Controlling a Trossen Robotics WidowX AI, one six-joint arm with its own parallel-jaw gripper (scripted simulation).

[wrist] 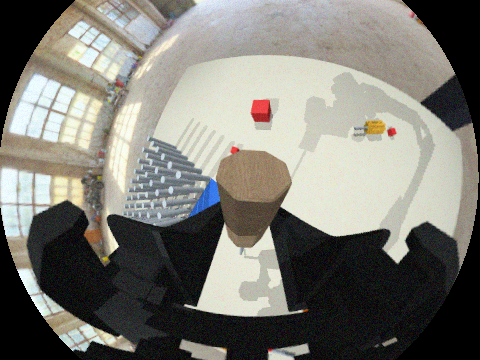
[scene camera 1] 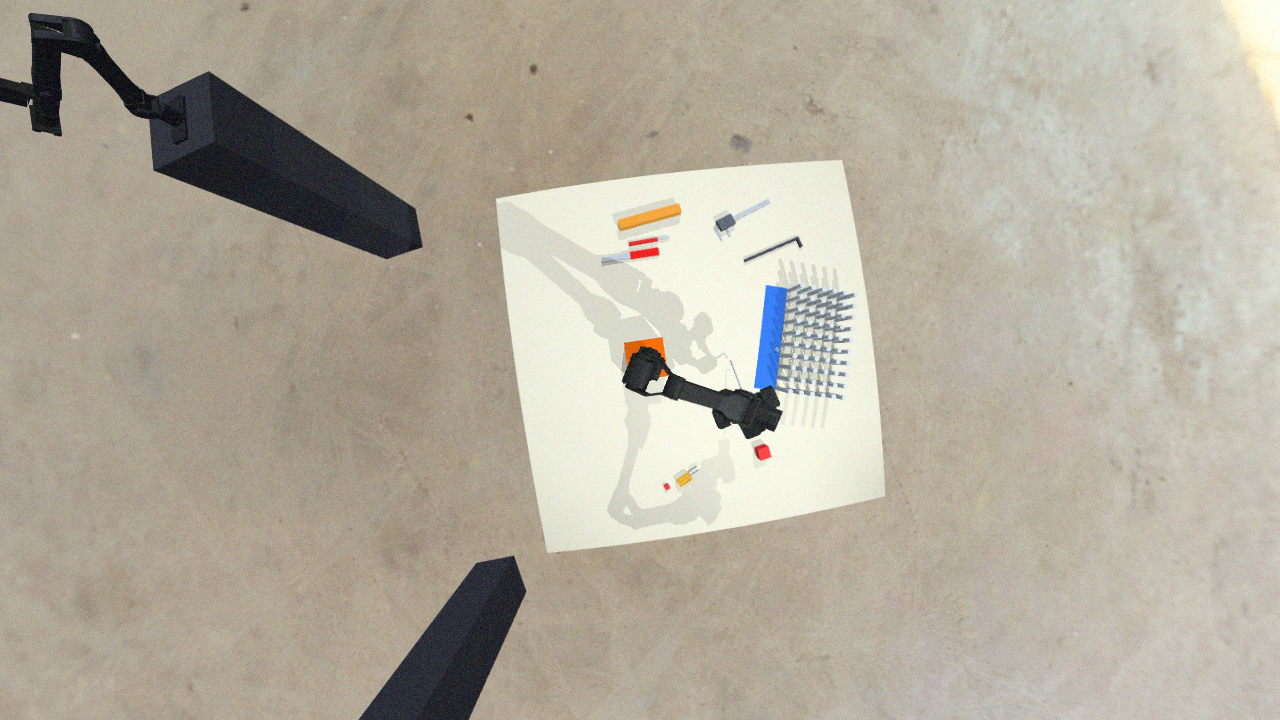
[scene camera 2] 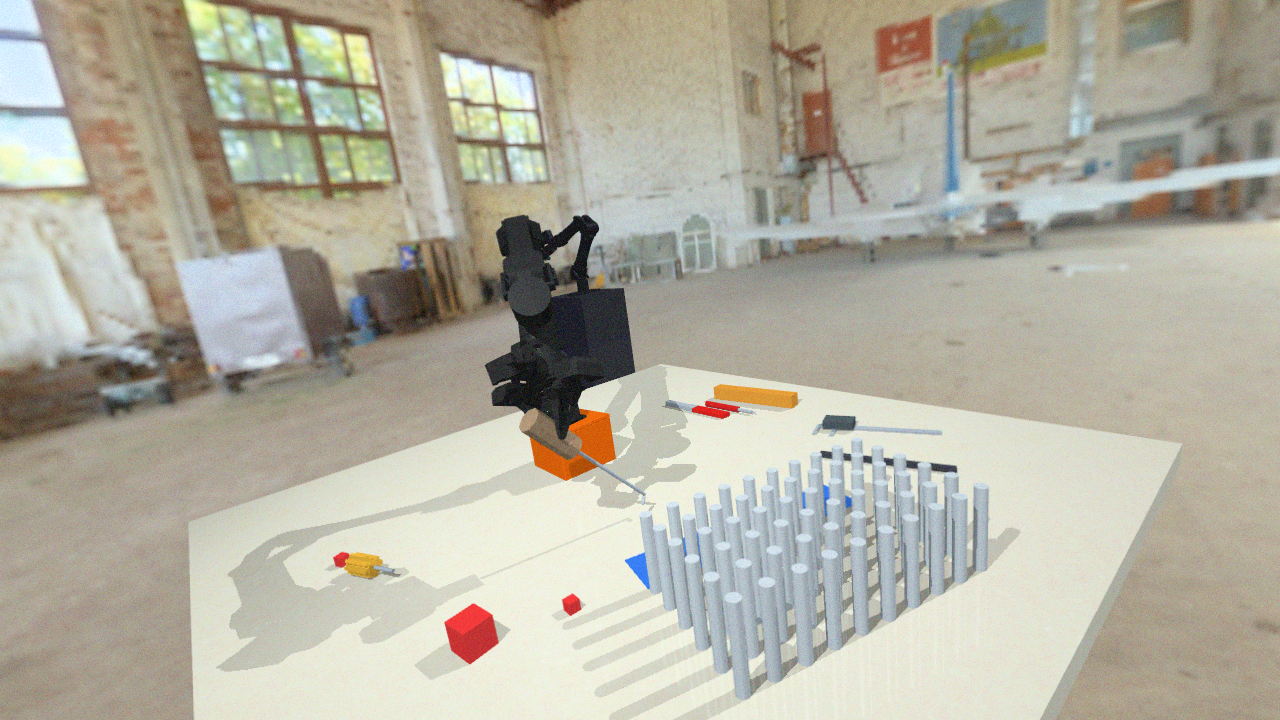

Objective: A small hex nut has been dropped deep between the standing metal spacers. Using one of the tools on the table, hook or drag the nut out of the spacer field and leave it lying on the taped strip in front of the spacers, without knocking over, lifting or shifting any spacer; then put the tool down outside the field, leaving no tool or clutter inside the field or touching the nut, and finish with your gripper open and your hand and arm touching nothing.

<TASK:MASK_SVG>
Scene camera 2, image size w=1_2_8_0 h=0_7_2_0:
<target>gripper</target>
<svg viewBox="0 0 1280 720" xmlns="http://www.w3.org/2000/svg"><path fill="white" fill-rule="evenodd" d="M528 334L511 346L511 352L485 364L493 386L511 379L511 382L498 386L492 391L492 405L516 406L524 415L528 410L536 408L549 416L551 401L558 439L565 439L581 393L586 389L585 386L581 386L580 377L583 376L588 382L604 378L603 366L598 359L573 356L562 361L561 350L566 348L566 344L563 341L559 341L559 336L556 333L537 332ZM539 392L543 391L549 399L541 399Z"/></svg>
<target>small yellow screwdriver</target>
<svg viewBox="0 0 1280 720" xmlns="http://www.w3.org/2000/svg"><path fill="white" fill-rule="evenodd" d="M345 560L346 567L344 570L348 571L350 575L372 579L372 577L376 578L379 576L378 573L380 571L394 573L395 571L392 568L381 567L383 562L379 559L379 556L356 552L356 554L350 554L350 558Z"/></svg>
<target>orange bar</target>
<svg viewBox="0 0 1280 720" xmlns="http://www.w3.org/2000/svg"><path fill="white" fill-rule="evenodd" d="M714 387L714 397L719 400L791 409L798 405L798 392L723 384Z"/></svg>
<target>grey caliper tool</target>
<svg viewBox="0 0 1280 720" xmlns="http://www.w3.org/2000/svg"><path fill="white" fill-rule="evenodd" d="M812 434L817 435L820 428L833 429L830 436L834 436L837 430L941 435L942 431L855 426L855 416L826 415L822 421L823 424L818 424Z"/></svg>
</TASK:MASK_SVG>
